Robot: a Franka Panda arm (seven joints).
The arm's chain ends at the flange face. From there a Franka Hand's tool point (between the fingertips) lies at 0.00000 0.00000 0.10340 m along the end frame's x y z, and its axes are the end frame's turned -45 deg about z.
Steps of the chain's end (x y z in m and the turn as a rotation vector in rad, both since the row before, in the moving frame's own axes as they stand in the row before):
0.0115 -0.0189 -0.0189 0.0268 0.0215 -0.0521
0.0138 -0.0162 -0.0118 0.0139 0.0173 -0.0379
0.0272 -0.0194 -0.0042 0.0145 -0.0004 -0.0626
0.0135 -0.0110 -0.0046 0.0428 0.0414 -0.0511
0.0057 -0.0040 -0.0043 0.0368 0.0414 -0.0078
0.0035 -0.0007 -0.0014 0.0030 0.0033 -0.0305
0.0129 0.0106 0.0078 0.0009 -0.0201 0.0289
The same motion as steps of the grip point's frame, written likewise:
0.0250 -0.0057 -0.0190 0.0037 0.0342 -0.0521
0.0235 -0.0015 -0.0118 -0.0024 0.0221 -0.0379
0.0339 0.0044 -0.0042 0.0105 0.0100 -0.0626
0.0235 0.0015 -0.0048 0.0010 0.0595 -0.0511
0.0126 0.0015 -0.0045 -0.0033 0.0553 -0.0078
0.0034 0.0020 -0.0014 -0.0002 0.0045 -0.0305
0.0002 0.0151 0.0078 0.0148 -0.0136 0.0289

